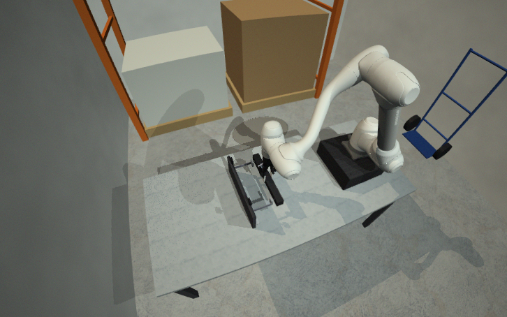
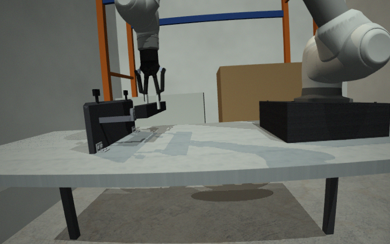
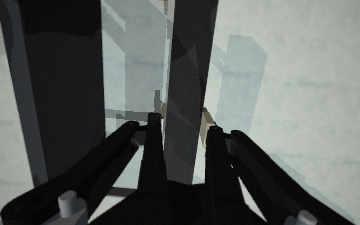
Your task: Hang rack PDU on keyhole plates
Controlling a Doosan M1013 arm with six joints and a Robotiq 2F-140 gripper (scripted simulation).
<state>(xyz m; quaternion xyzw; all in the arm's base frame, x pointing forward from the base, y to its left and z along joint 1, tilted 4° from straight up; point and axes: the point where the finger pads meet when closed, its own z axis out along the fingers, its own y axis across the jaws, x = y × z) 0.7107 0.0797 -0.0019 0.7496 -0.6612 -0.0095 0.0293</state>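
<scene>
Now: hand 30 mm above the rack PDU and 20 mm short of it. Round my hand: mounting board 170 mm ahead, 70 mm below, 20 mm to the left.
</scene>
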